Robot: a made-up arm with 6 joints. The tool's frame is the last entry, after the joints. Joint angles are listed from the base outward. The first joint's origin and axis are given. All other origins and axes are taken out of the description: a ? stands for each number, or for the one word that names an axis. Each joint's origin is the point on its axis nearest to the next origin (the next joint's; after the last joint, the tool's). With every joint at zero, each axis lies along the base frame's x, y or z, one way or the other. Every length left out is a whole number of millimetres.
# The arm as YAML. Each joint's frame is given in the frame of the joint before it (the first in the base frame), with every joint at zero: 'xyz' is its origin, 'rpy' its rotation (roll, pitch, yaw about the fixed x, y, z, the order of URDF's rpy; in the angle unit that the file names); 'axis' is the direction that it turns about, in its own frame. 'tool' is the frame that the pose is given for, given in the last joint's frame.
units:
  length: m
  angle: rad
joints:
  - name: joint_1
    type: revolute
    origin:
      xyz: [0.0, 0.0, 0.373]
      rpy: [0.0, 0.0, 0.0]
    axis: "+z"
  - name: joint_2
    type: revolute
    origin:
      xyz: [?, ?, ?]
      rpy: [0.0, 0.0, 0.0]
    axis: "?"
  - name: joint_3
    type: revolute
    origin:
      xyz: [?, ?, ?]
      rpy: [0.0, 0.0, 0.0]
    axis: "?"
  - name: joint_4
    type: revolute
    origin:
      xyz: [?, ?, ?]
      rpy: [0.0, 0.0, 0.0]
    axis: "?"
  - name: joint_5
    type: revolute
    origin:
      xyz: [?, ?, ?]
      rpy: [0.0, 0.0, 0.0]
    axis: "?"
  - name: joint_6
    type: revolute
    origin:
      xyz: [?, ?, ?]
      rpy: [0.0, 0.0, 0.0]
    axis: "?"
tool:
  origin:
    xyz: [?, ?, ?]
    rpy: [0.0, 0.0, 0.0]
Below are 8 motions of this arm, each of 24 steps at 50 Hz.
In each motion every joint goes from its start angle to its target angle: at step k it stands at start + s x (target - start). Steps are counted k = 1, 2, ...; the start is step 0. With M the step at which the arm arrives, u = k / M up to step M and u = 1 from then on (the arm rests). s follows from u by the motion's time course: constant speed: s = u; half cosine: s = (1 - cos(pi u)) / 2; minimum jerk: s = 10 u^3 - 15 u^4 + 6 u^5.
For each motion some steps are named. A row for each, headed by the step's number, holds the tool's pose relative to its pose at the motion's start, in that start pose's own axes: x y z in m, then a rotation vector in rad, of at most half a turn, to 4 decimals.
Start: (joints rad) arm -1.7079 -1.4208 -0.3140 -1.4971 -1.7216 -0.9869
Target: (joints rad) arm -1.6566 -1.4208 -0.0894 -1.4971 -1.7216 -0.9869
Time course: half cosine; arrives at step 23
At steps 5, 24:
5: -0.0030 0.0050 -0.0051 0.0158 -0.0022 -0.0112
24: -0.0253 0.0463 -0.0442 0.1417 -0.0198 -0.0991

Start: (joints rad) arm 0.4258 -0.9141 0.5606 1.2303 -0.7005 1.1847
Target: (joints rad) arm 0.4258 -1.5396 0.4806 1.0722 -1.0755 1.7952
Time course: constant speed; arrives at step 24
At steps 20, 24:
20: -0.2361 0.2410 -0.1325 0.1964 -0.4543 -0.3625
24: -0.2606 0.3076 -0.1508 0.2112 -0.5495 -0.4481

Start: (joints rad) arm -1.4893 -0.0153 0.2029 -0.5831 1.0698 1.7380
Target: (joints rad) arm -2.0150 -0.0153 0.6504 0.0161 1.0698 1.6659
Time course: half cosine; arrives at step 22
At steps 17, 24:
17: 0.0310 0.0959 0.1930 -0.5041 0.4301 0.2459
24: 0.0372 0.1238 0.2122 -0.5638 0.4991 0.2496

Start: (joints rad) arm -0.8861 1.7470 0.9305 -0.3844 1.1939 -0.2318
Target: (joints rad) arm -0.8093 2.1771 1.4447 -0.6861 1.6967 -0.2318
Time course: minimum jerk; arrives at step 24
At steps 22, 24:
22: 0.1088 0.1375 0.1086 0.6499 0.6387 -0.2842
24: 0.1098 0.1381 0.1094 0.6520 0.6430 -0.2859

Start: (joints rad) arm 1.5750 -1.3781 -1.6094 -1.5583 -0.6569 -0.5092
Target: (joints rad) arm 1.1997 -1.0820 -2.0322 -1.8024 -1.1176 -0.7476
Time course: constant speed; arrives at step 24
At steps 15, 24:
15: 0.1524 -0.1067 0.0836 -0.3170 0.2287 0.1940
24: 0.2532 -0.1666 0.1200 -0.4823 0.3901 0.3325

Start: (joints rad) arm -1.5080 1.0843 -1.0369 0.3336 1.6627 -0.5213
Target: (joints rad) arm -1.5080 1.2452 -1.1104 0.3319 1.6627 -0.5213
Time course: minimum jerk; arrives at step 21
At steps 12, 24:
12: -0.0123 0.0534 0.0018 0.0944 -0.0101 -0.0600
24: -0.0181 0.0852 0.0052 0.1481 -0.0158 -0.0968

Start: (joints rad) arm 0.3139 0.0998 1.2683 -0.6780 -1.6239 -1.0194
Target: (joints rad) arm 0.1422 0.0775 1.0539 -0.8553 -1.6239 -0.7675
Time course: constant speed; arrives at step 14
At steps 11, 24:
11: -0.0204 0.0697 0.0305 -0.2080 -0.0052 -0.1517
24: -0.0224 0.0880 0.0382 -0.2693 -0.0054 -0.1831

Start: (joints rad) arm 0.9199 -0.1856 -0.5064 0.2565 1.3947 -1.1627
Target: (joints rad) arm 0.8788 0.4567 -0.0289 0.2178 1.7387 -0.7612
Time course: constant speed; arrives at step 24
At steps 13, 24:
13: -0.0331 0.0740 0.0051 0.4080 0.0431 0.1815
24: -0.0802 0.1330 0.0422 0.7168 0.1132 0.2951

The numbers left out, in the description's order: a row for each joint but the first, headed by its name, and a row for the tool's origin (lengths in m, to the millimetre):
joint_2: xyz -0.095 0.073 0.0, axis -y
joint_3: xyz -0.108 0.0 -0.382, axis +x
joint_4: xyz 0.0 -0.018 -0.045, axis +y
joint_5: xyz 0.106 0.0 -0.003, axis -z
joint_6: xyz -0.053 -0.097 0.0, axis -y
tool: xyz -0.291 0.0 0.092

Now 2 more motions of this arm.
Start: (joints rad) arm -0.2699 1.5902 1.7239 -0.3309 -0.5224 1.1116
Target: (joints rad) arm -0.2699 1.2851 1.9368 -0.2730 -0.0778 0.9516
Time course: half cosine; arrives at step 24
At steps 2, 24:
2: -0.0009 0.0050 0.0034 -0.0115 0.0020 -0.0075
24: 0.0077 0.3308 0.0964 -0.6234 0.0964 -0.4950

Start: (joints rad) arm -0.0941 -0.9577 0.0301 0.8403 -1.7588 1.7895
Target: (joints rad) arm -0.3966 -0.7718 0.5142 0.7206 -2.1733 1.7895
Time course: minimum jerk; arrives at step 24
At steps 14, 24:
14: 0.0654 -0.1554 -0.3166 0.5955 -0.3112 0.2143
24: 0.1567 -0.1924 -0.4768 0.9019 -0.4354 0.3816

